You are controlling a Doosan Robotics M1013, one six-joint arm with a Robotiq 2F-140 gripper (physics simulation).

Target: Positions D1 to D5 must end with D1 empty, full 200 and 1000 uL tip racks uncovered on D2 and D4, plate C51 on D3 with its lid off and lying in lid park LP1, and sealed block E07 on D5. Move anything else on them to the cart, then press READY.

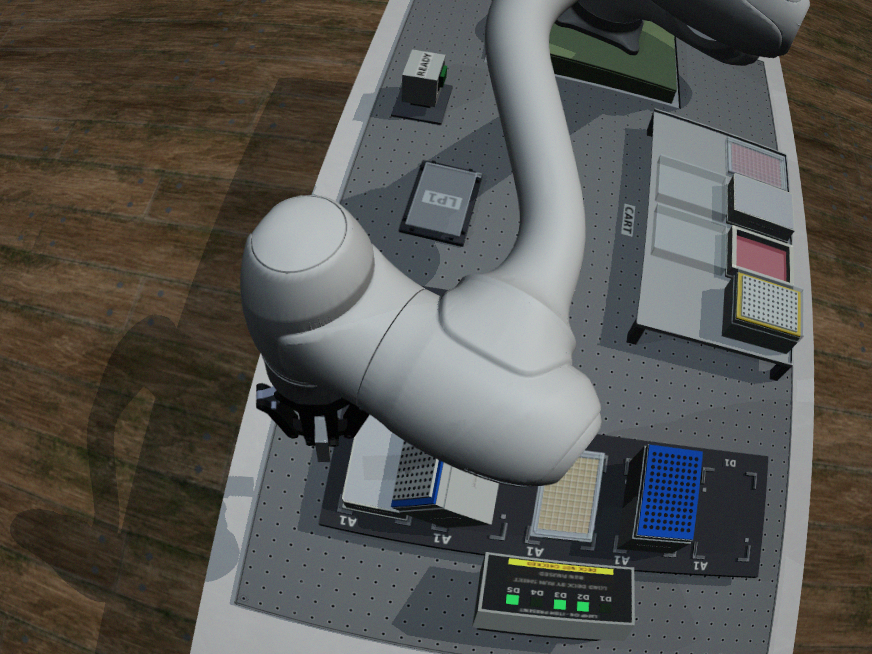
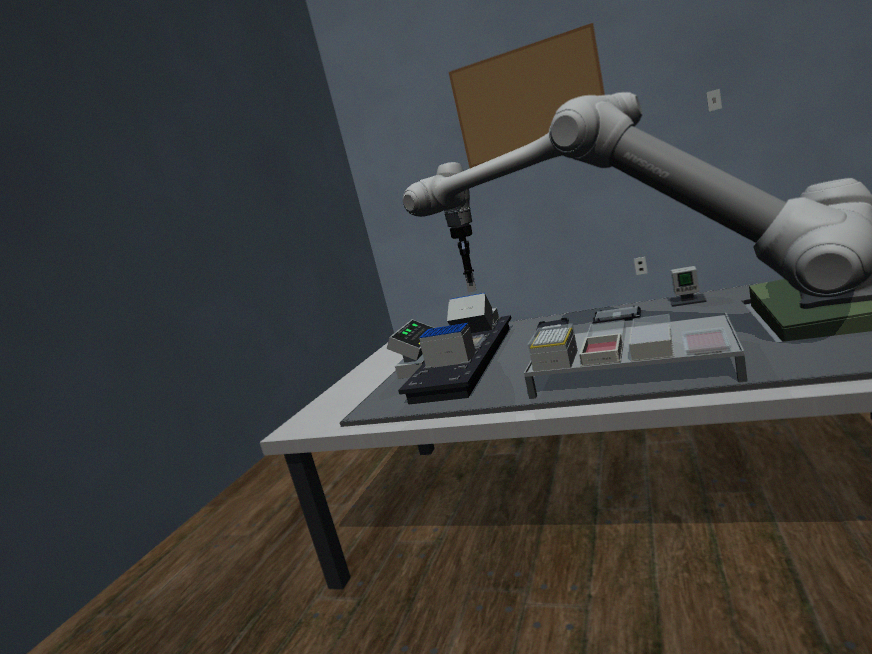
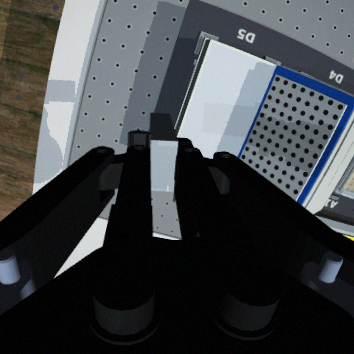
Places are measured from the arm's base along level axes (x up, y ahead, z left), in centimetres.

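Pixels of known places: gripper, fingertip midpoint: (image 1: pixel 323 450) (image 2: pixel 472 291) (image 3: pixel 158 131); arm's base, link origin: (image 1: pixel 603 15).
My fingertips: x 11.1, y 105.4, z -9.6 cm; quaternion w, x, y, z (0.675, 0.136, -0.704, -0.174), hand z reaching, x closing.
Observation:
Ahead of a thing's pixels: the offset from my fingertips to its top centre. "spot": to the spot under its first point.
My gripper (image 1: pixel 321 450) (image 2: pixel 469 285) (image 3: pixel 158 131) is shut and empty, above and beside the outer edge of the pale block @(dy -3.2, dx -6.9, dz +6.0 cm) (image 1: pixel 369 478) (image 3: pixel 225 90) on D5. The 1000 uL tip rack @(dy -5.0, dx +1.3, dz +14.0 cm) (image 1: pixel 417 475) (image 2: pixel 470 309) (image 3: pixel 295 130), uncovered with a blue rim, is tilted between D5 and D4, one side leaning on that block. An uncovered blue tip rack @(dy -11.1, dx -1.7, dz +42.3 cm) (image 1: pixel 669 492) (image 2: pixel 447 344) stands on D2. A plate @(dy -9.0, dx -9.1, dz +30.0 cm) (image 1: pixel 569 496) with beige wells lies on D3. D1 (image 1: pixel 729 506) is bare. I cannot tell whether a clear lid lies in LP1 @(dy -47.8, dx -14.0, dz -3.5 cm) (image 1: pixel 442 199).
The cart @(dy -60.7, dx -9.2, dz +42.2 cm) (image 1: pixel 683 288) holds a pink plate @(dy -77.7, dx -8.1, dz +46.5 cm) (image 1: pixel 757 165), a grey-white box @(dy -67.0, dx -5.6, dz +48.0 cm) (image 1: pixel 762 204), a red tray @(dy -56.3, dx -6.7, dz +49.6 cm) (image 1: pixel 760 254) and a yellow-rimmed rack @(dy -45.6, dx -2.7, dz +51.2 cm) (image 1: pixel 767 306). The lamp box @(spot: dy +5.5, dx -4.2, dz +32.7 cm) (image 1: pixel 556 591) lights D2, D3 and D5. The READY button box @(dy -67.8, dx -5.4, dz -15.2 cm) (image 1: pixel 422 73) (image 2: pixel 684 280) stands beyond LP1.

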